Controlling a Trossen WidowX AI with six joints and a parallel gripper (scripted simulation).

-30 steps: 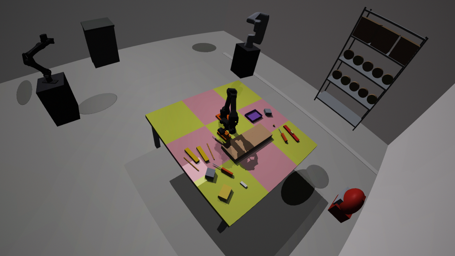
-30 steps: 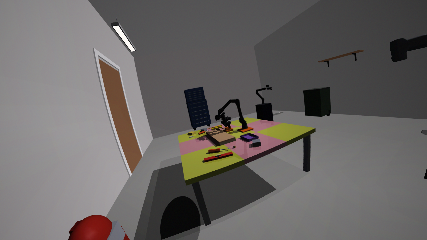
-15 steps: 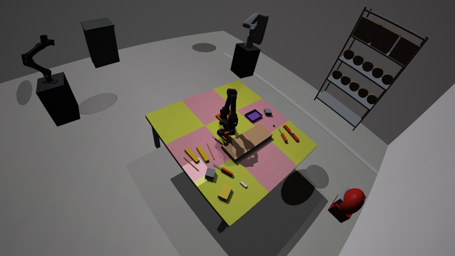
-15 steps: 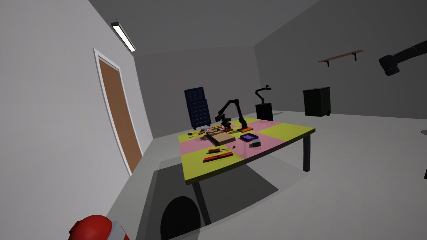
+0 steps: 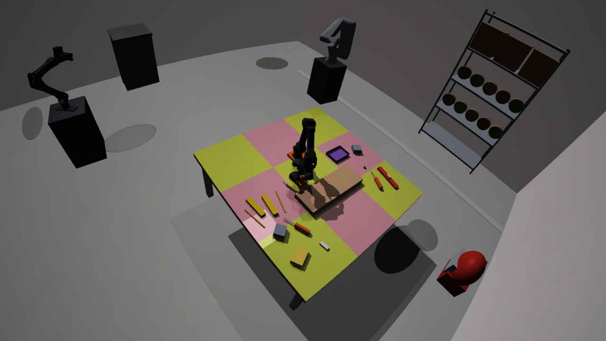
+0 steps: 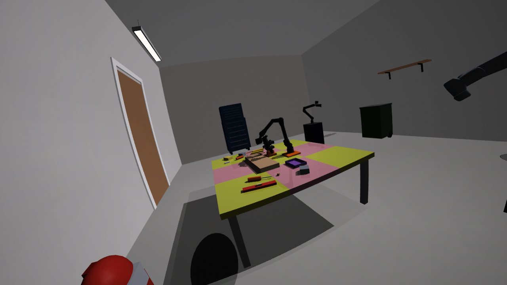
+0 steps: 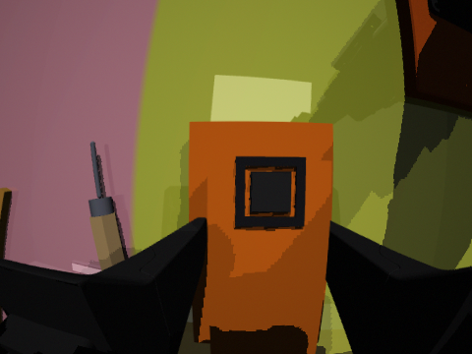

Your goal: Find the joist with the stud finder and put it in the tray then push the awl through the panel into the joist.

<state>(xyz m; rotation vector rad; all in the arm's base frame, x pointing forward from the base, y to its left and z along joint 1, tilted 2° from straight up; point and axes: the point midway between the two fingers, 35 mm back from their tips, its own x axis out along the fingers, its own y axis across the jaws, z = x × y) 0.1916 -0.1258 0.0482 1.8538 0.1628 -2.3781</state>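
The awl lies 2 cm ahead of my gripper tip, 9 cm to the right of it and 2 cm below it. Also, from my gripper tip: white piece 51 cm ahead, 15 cm to the right, 2 cm below; then orange stud finder 2 cm above; then purple tray 6 cm behind, 45 cm to the left, 1 cm below.
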